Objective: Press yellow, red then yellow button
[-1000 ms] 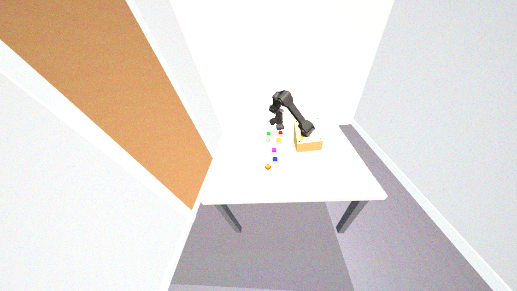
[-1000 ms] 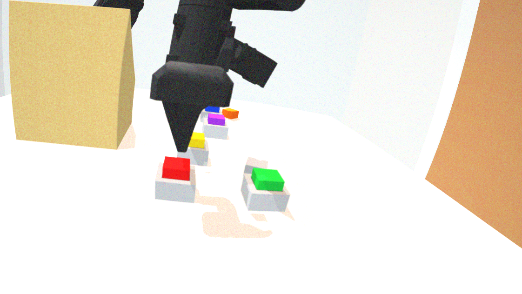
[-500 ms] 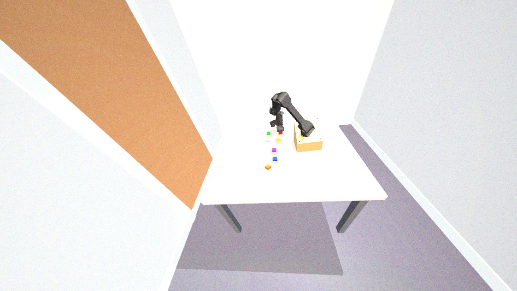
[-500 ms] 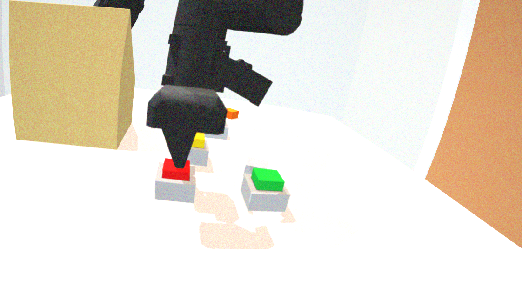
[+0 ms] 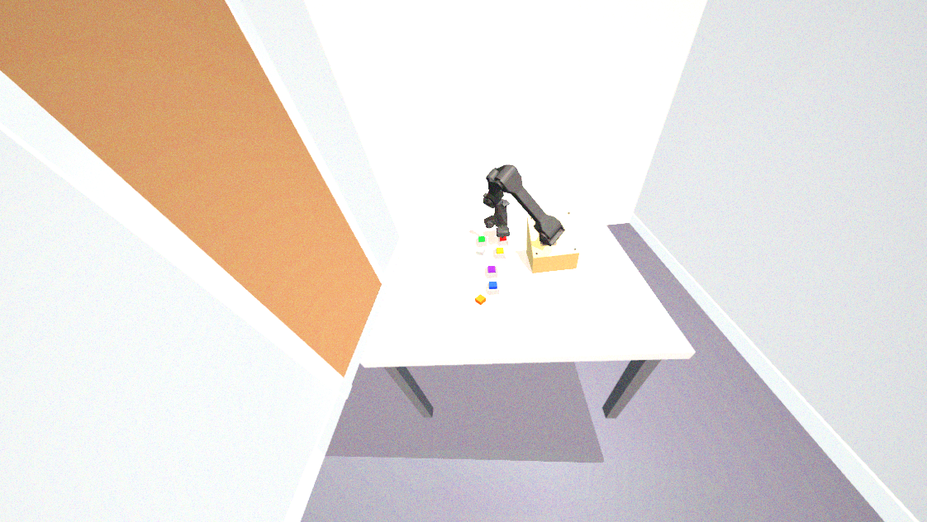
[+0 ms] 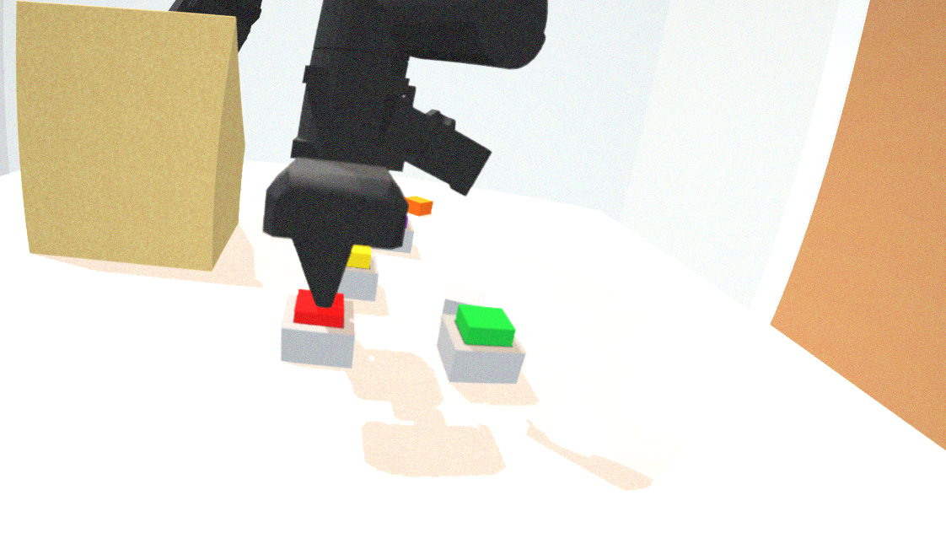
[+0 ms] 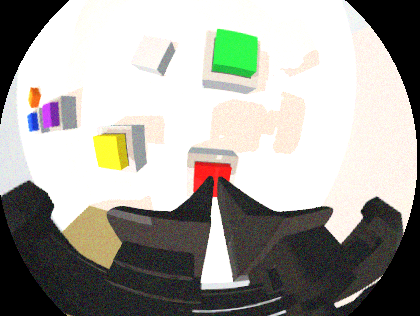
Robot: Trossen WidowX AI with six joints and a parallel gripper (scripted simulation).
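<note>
My gripper tip is 1 cm above the red button. Also, from my gripper tip: purple button 23 cm to the left, 7 cm ahead; green button 11 cm ahead, 1 cm to the right; yellow button 10 cm to the left, 2 cm ahead.
</note>
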